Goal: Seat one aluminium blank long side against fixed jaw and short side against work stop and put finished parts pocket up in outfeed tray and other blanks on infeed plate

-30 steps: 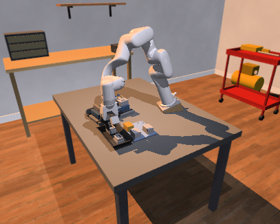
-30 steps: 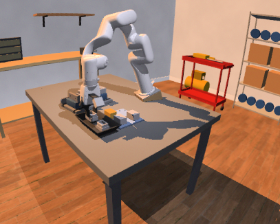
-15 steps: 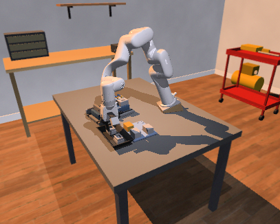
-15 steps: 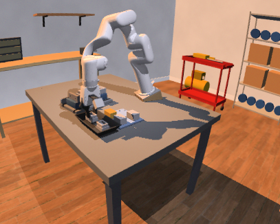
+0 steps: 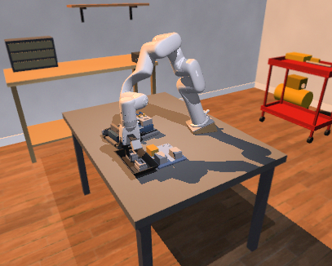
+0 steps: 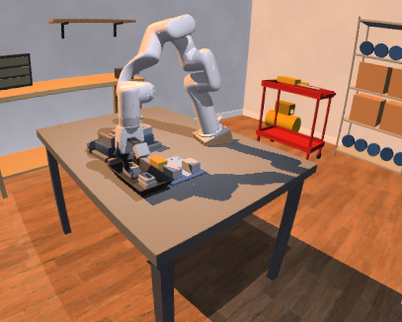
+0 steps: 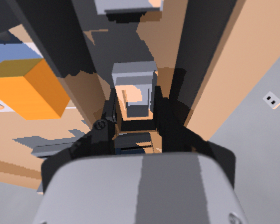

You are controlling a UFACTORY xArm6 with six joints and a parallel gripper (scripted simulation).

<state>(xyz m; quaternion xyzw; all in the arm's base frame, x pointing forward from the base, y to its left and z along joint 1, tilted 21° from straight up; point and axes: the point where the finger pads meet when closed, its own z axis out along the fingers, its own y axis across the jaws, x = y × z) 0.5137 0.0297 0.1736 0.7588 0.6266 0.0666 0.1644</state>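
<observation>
My gripper is now 180 mm past the aluminium blank, 140 mm to the right of it and 30 mm above it. Also, from my hand: brass blank: 110 mm behind, 30 mm to the left, 30 mm below; infeed plate: 150 mm behind, 90 mm to the left, 50 mm below; work stop rod: 90 mm behind, 180 mm to the right, 30 mm above.
</observation>
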